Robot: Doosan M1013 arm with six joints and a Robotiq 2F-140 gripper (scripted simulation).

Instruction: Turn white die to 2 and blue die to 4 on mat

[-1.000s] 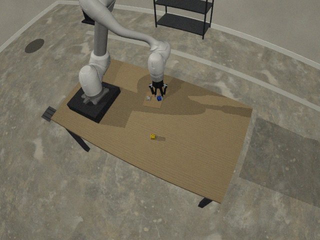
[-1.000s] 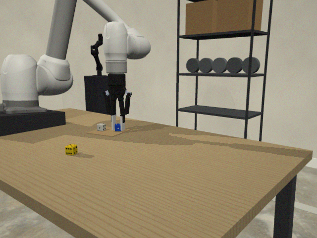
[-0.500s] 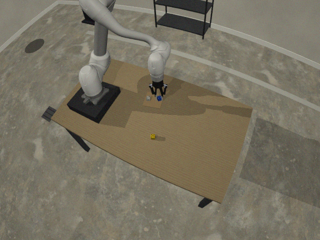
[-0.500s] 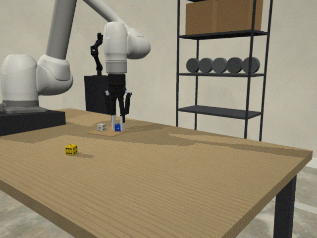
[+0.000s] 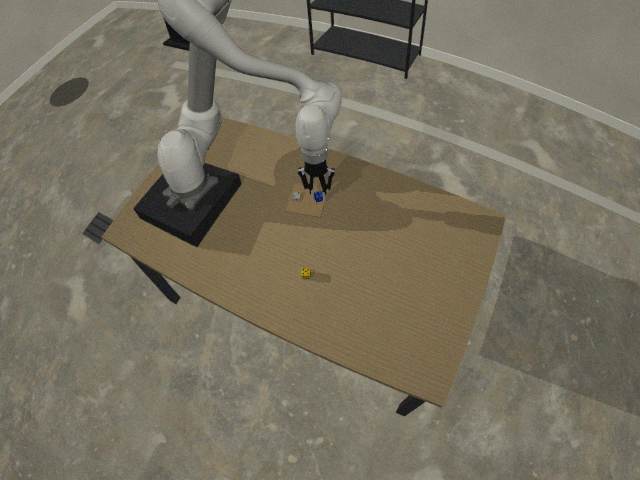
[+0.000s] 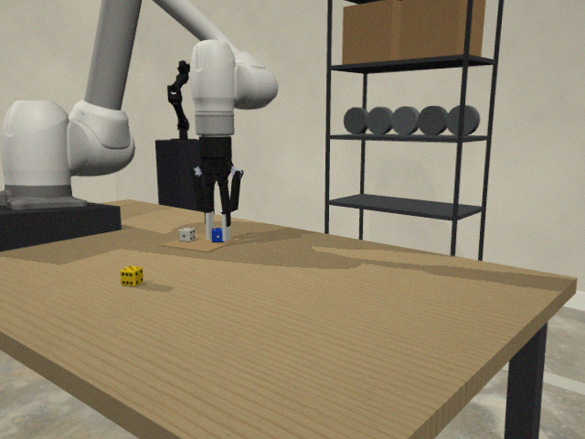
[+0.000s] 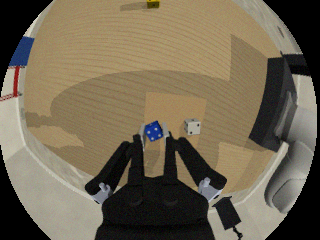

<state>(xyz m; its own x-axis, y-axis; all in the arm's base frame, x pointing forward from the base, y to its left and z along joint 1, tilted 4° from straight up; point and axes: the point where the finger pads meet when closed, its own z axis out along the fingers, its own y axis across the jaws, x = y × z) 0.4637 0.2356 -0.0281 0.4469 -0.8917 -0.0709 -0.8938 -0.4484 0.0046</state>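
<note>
The blue die is 20 mm below my hand. Also, from my hand: white die (80 mm behind, 40 mm to the right, 30 mm below); then mat (40 mm below, 40 mm behind, 20 mm to the right); then yellow die (300 mm to the right, 130 mm ahead, 30 mm below).
</note>
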